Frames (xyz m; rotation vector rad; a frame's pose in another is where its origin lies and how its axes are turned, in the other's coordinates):
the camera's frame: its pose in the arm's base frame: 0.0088 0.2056 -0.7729 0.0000 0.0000 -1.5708
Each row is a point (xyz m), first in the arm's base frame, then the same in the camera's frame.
Working: the arm's base frame: its pose in the camera's frame: 0.2056 -0.0088 0.7729 0.0000 0.0000 1.5708

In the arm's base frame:
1: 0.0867 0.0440 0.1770
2: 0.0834 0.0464 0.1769
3: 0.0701 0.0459 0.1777
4: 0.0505 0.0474 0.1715
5: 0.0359 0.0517 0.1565
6: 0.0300 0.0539 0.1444
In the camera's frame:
1: 0.1616 0.0779 0.9499
2: 0.1592 0.0746 0.9498
3: 0.1597 0.0613 0.9506
4: 0.1582 0.0417 0.9444
5: 0.1539 0.0271 0.9294
6: 0.1517 0.0212 0.9173

